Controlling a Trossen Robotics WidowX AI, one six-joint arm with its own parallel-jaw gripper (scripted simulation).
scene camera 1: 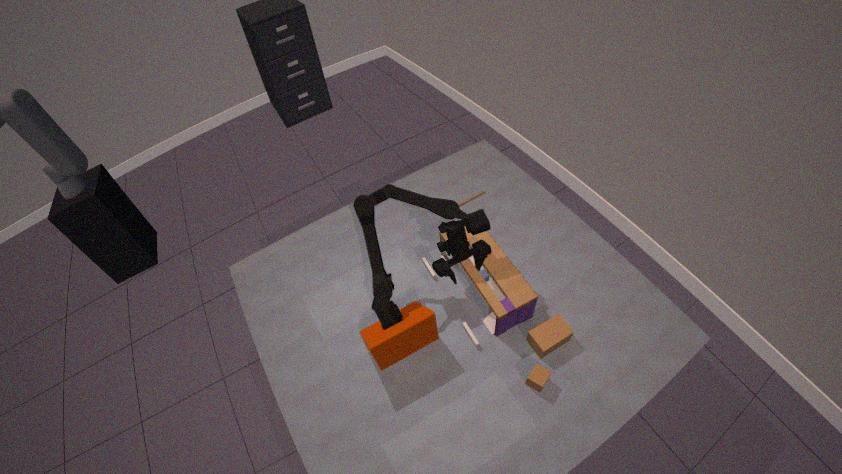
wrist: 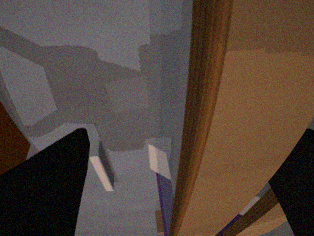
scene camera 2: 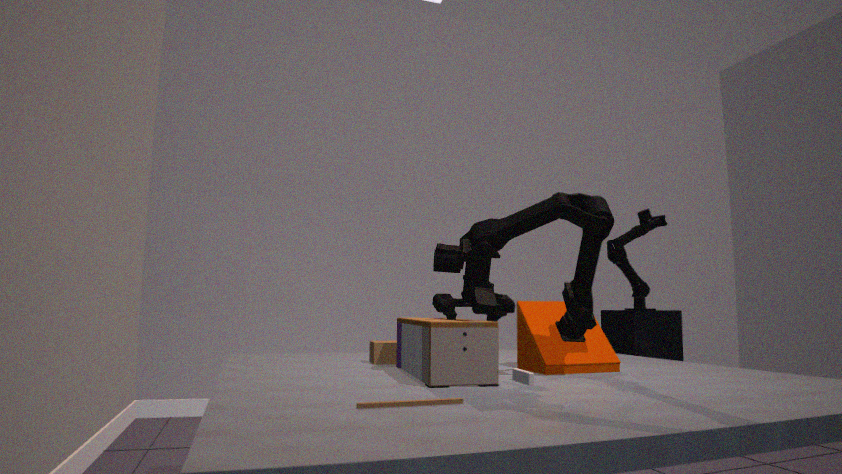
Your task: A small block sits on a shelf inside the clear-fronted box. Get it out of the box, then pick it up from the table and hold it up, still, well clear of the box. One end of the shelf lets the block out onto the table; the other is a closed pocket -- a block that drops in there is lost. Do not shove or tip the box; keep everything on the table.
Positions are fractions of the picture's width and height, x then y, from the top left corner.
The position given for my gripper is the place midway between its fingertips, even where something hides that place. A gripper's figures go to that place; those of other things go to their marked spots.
Labels:
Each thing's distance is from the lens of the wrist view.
my gripper (wrist: 0.53, 0.54): 10 cm
box (wrist: 0.72, 0.37): 3 cm

